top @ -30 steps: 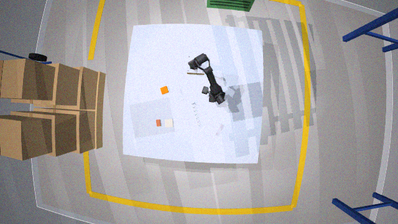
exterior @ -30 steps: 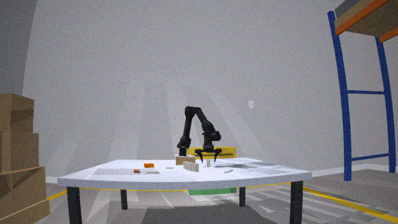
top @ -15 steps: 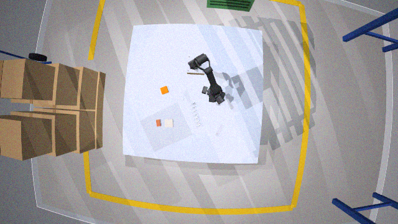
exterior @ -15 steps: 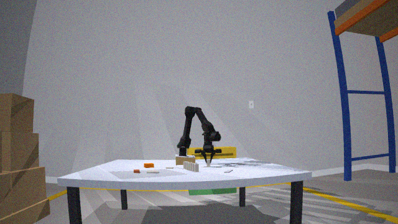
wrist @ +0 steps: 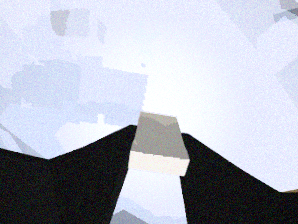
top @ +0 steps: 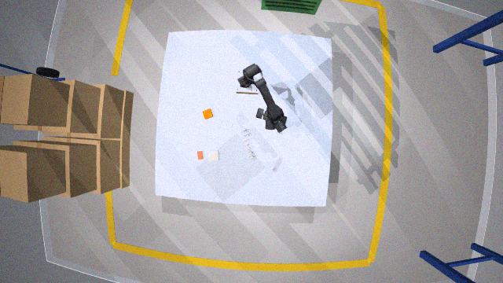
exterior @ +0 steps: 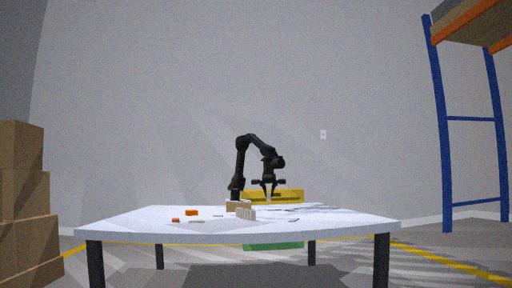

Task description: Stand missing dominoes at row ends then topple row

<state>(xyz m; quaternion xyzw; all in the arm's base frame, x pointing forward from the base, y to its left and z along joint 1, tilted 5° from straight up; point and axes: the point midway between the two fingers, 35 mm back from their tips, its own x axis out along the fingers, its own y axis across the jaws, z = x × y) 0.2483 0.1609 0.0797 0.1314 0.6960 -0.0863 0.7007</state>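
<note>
My gripper tip is now 490 mm to the left of the small red-orange block, 240 mm short of it and 90 mm above it. From my gripper tip the other things lie so: grey piece 310 mm ahead, 90 mm below, 60 mm to the left; then orange cube 430 mm to the right, 80 mm below, 50 mm behind.
</note>
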